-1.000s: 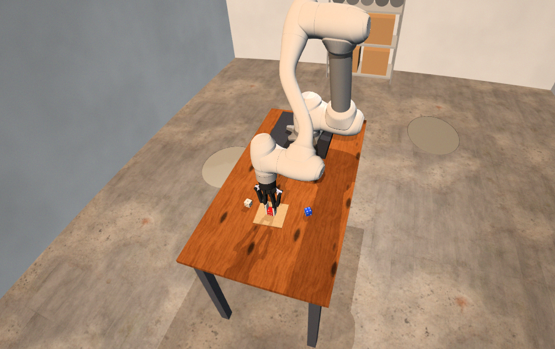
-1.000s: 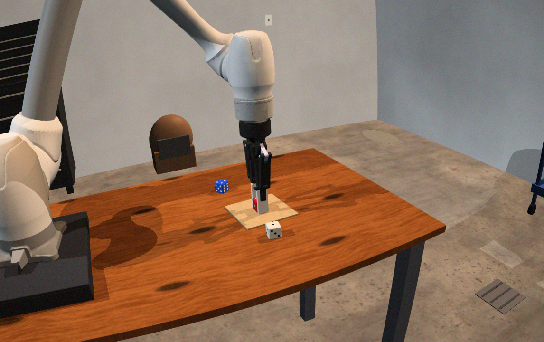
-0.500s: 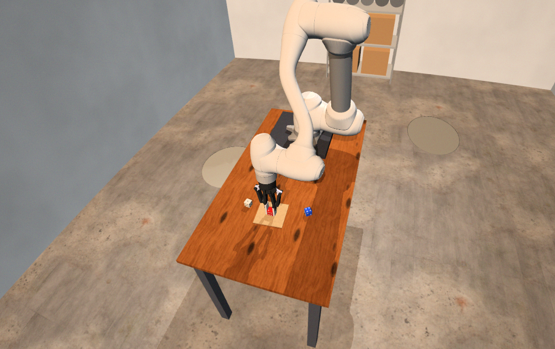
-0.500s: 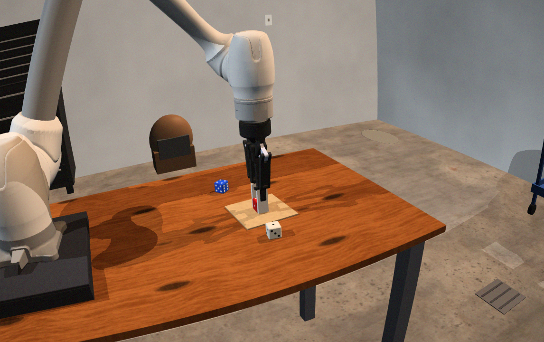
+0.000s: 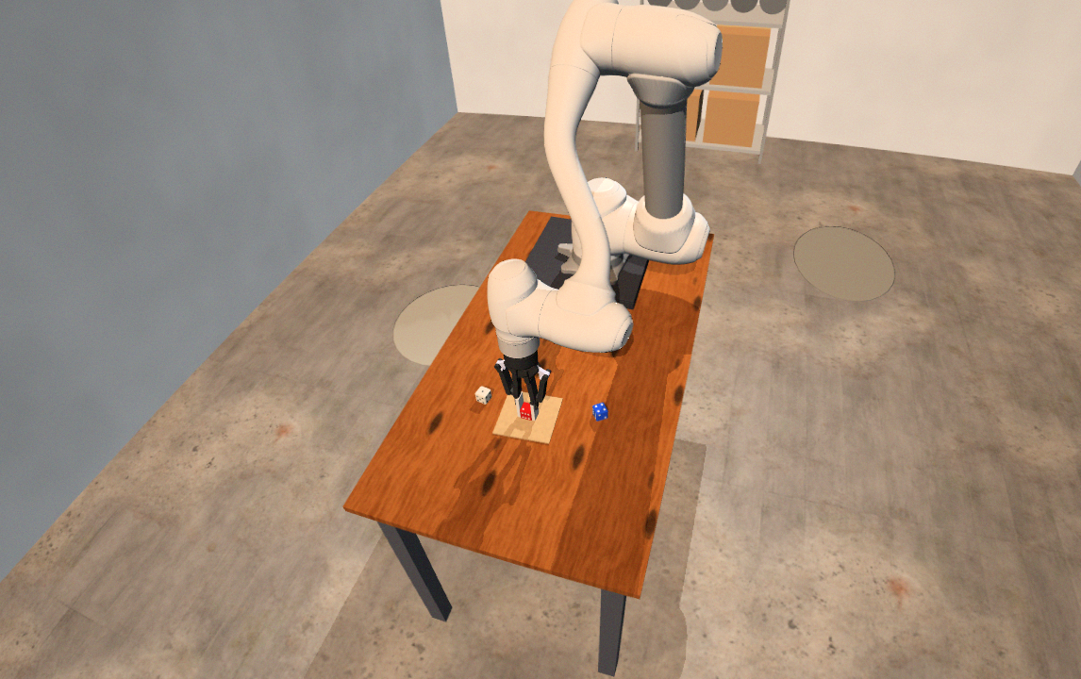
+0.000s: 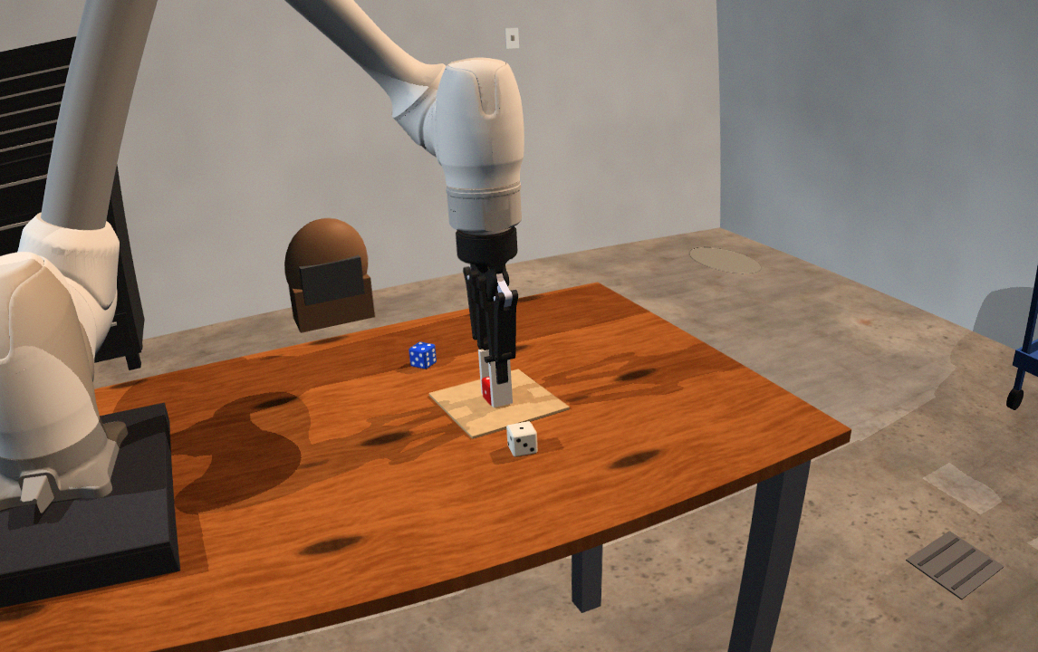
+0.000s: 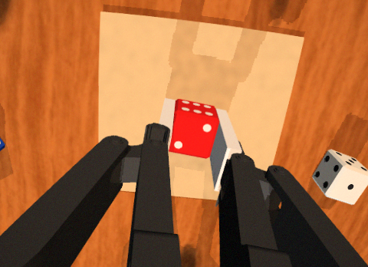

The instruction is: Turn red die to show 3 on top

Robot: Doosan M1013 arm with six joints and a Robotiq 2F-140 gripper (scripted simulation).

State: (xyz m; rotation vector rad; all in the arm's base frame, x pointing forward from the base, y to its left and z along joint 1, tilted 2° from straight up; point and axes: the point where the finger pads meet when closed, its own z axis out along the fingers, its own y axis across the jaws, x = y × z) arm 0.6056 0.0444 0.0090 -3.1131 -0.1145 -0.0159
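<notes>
My gripper is now 20 mm above the red die. Round my hand: tan mat (40 mm below); then white die (130 mm to the right, 20 mm below, 10 mm behind); then blue die (160 mm to the left, 70 mm behind, 20 mm below).
</notes>
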